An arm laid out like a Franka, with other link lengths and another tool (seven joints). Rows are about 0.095 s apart.
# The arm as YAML. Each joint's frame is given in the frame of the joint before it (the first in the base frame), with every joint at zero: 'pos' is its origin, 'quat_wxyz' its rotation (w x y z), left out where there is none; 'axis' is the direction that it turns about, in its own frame. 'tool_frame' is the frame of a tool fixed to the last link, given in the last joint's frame.
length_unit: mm
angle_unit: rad
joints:
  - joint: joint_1
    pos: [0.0, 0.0, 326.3]
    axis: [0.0, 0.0, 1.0]
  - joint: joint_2
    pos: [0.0, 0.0, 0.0]
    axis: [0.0, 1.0, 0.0]
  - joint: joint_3
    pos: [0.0, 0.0, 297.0]
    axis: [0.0, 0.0, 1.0]
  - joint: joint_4
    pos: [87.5, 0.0, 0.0]
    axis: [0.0, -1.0, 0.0]
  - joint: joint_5
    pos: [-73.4, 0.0, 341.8]
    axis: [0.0, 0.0, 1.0]
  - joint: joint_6
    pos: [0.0, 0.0, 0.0]
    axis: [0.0, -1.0, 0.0]
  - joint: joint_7
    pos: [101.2, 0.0, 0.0]
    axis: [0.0, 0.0, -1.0]
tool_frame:
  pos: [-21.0, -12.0, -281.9]
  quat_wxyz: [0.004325, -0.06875, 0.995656, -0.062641]
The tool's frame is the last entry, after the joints.
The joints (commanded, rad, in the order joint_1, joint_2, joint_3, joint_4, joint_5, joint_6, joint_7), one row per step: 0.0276, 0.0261, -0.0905, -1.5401, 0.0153, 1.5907, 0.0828; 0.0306, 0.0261, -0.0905, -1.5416, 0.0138, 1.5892, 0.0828; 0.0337, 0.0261, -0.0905, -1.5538, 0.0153, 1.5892, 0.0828; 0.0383, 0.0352, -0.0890, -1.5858, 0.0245, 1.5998, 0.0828; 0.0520, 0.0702, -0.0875, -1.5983, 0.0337, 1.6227, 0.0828; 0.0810, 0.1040, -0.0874, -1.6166, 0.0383, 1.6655, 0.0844; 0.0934, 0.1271, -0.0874, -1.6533, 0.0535, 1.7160, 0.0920; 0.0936, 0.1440, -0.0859, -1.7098, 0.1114, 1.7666, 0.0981
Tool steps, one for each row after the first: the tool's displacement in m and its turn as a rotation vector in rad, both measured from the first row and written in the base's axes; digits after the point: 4 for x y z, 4 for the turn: -0.0006, 0.0012, -0.0008, -0.0013, 0.0031, 0.0030; -0.0030, 0.0034, -0.0060, 0.0009, 0.0152, 0.0061; -0.0060, 0.0093, -0.0234, 0.0110, 0.0451, 0.0117; -0.0001, 0.0196, -0.0451, 0.0180, 0.0693, 0.0256; 0.0089, 0.0359, -0.0676, 0.0188, 0.0788, 0.0512; 0.0134, 0.0464, -0.0918, 0.0311, 0.0879, 0.0516; 0.0107, 0.0620, -0.1204, 0.0859, 0.1097, 0.0310
